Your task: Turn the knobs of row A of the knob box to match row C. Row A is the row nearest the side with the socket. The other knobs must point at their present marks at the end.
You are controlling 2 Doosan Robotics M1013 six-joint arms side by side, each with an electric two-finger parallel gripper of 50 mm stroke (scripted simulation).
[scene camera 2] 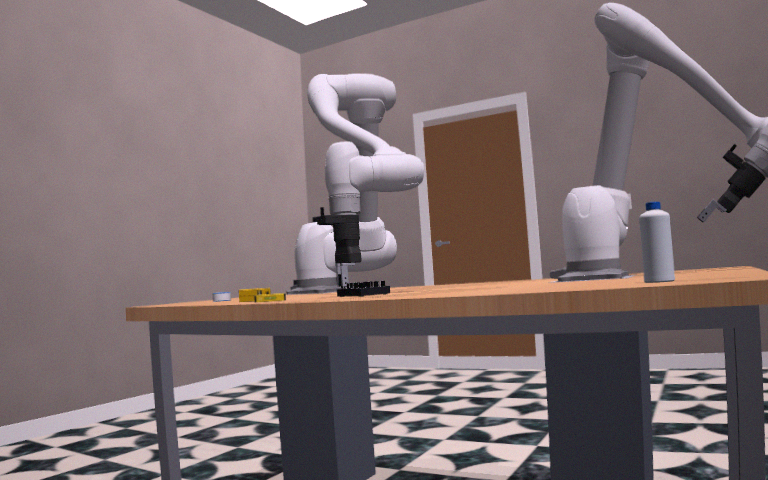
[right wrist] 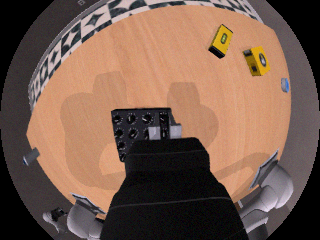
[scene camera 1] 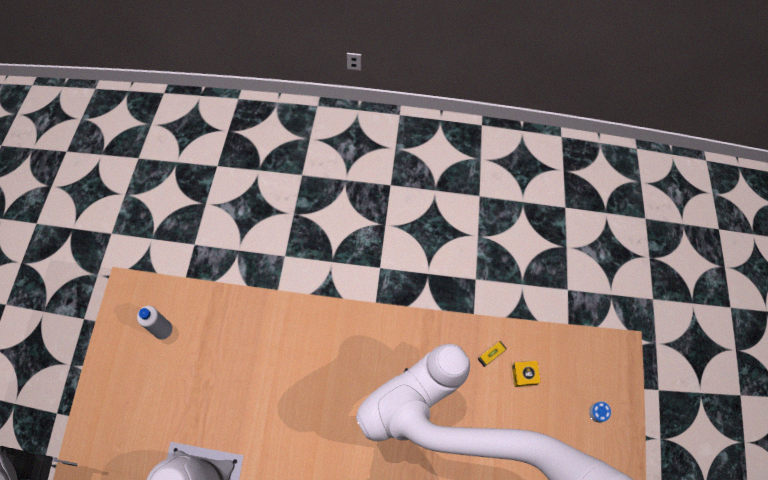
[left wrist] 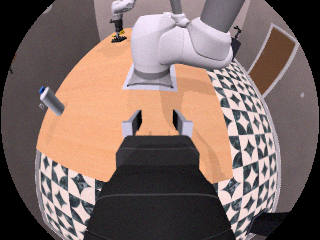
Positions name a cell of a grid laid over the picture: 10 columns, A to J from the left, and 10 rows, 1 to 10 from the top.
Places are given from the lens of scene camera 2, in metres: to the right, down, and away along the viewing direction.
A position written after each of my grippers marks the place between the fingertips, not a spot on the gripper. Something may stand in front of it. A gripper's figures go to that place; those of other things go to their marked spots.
my left gripper (scene camera 2: J5): 0.90, -0.06, 1.57
my right gripper (scene camera 2: E6): -0.12, 0.13, 1.67
white bottle (scene camera 2: I6): 0.57, 0.03, 1.18
